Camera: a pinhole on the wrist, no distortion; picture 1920 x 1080 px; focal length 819.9 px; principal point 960.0 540.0 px. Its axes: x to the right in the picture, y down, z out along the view. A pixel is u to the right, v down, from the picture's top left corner.
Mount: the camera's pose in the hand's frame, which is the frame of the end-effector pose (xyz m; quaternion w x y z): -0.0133 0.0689 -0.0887 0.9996 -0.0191 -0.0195 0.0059
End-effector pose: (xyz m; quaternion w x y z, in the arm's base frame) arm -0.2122 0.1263 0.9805 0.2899 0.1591 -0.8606 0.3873
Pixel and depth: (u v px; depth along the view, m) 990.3 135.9 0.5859
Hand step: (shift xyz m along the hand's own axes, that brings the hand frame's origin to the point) -0.0114 -0.1971 0.5083
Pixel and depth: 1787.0 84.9 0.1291
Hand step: 0.1125 0.0038 0.0480
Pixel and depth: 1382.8 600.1 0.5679
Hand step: 0.2566 0.1357 0.4881
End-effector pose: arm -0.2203 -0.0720 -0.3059 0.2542 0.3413 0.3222 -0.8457
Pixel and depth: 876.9 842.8 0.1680
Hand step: -0.0376 0.1371 0.0760
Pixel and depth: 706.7 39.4 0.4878
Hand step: -0.1797 -0.2121 0.4040
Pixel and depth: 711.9 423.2 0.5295
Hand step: -0.1933 0.0116 0.4367
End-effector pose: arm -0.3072 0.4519 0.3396 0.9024 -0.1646 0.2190 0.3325
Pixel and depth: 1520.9 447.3 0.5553
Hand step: 0.3452 0.0320 0.4829
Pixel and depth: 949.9 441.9 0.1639
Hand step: -0.0215 0.0555 0.0756
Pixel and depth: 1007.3 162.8 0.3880
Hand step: -0.0042 -0.0945 0.3064
